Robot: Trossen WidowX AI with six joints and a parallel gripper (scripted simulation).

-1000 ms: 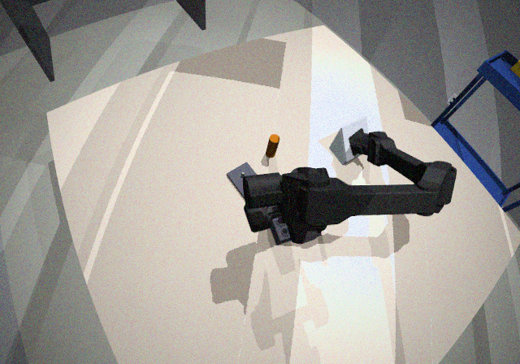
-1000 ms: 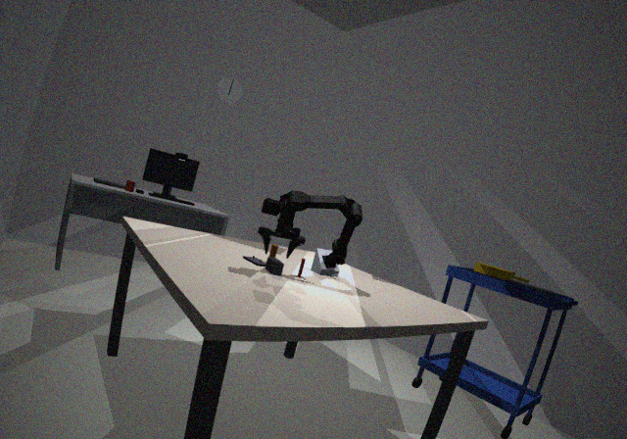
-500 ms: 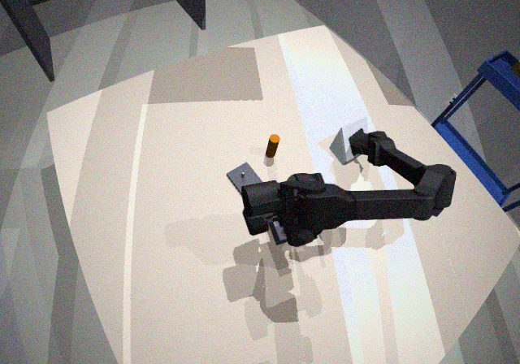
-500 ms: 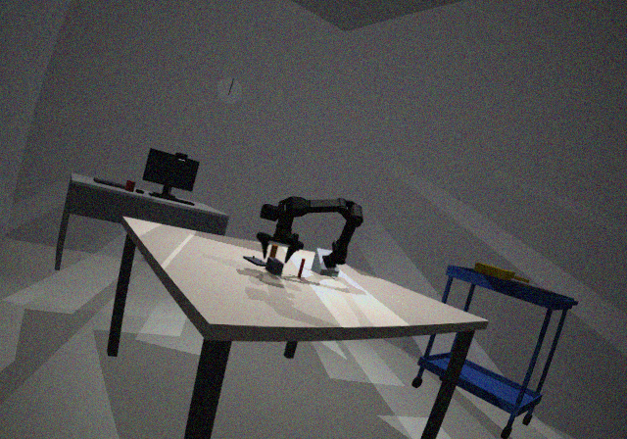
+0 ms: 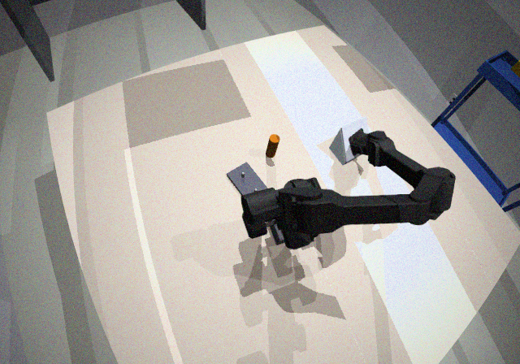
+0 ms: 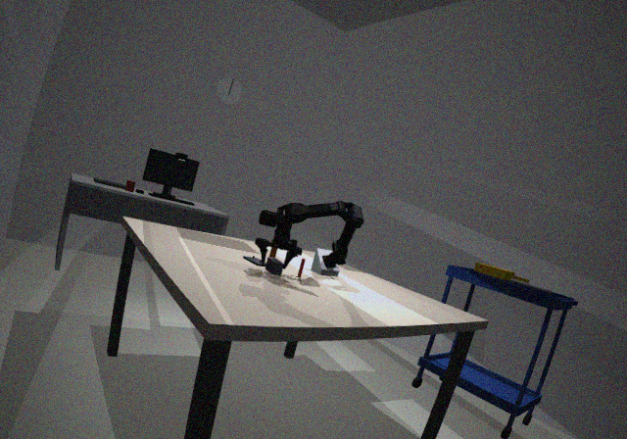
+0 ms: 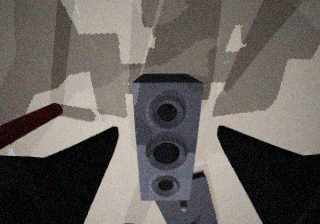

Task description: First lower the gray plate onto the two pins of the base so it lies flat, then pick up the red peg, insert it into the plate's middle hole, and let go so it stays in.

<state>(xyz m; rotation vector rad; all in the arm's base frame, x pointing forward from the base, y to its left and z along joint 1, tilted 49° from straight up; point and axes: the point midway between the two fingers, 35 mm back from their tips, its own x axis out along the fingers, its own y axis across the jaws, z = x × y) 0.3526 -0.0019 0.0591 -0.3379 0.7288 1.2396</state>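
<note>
The gray plate lies 20 mm above my gripper tip. From my gripper tip the other things lie so: orange cylinder (190 mm to the right, 130 mm behind, 20 mm above); then base (140 mm to the right, 20 mm behind, 10 mm below); then red peg (100 mm behind, 50 mm to the left, 20 mm above).
</note>
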